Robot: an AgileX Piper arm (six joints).
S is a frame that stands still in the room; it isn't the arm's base.
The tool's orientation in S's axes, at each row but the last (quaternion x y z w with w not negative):
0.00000 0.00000 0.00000 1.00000
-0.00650 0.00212 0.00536 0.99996
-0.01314 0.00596 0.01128 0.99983
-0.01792 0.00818 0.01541 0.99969
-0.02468 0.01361 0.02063 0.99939
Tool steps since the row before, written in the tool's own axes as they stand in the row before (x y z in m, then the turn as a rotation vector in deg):
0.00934 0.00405 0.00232 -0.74 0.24 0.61
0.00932 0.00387 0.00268 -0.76 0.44 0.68
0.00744 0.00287 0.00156 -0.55 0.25 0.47
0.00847 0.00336 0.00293 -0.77 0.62 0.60
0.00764 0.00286 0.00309 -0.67 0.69 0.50
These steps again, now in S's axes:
0.00934 0.00405 0.00232 -0.74 0.24 0.61
0.00929 0.00400 0.00259 -0.76 0.44 0.68
0.00739 0.00308 0.00139 -0.55 0.25 0.47
0.00841 0.00372 0.00266 -0.78 0.62 0.59
0.00759 0.00332 0.00273 -0.69 0.69 0.48

